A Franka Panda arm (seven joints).
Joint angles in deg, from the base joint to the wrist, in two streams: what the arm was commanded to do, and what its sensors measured. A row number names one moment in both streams.
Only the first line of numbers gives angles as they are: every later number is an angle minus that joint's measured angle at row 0.
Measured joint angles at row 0:
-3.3, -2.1, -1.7, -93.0, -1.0, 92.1, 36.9
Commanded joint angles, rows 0 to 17:
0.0, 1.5, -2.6, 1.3, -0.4, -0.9, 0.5
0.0, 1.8, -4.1, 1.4, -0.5, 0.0, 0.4
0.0, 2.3, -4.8, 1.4, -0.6, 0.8, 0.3
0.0, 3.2, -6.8, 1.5, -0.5, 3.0, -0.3
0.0, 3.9, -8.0, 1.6, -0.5, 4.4, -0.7
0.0, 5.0, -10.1, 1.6, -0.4, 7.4, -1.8
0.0, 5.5, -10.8, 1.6, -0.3, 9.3, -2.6
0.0, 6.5, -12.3, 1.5, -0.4, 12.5, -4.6
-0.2, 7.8, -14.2, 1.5, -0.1, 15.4, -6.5
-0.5, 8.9, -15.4, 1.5, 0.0, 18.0, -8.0
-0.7, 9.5, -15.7, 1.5, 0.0, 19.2, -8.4
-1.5, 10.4, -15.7, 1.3, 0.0, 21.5, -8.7
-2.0, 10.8, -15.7, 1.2, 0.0, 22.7, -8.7
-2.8, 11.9, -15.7, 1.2, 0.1, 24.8, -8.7
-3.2, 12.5, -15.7, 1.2, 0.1, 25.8, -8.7
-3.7, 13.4, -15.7, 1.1, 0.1, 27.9, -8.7
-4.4, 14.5, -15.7, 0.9, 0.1, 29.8, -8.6
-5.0, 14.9, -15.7, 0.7, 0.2, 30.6, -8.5
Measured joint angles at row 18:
-3.0, 12.0, -16.0, 0.0, -0.1, 26.2, -8.0
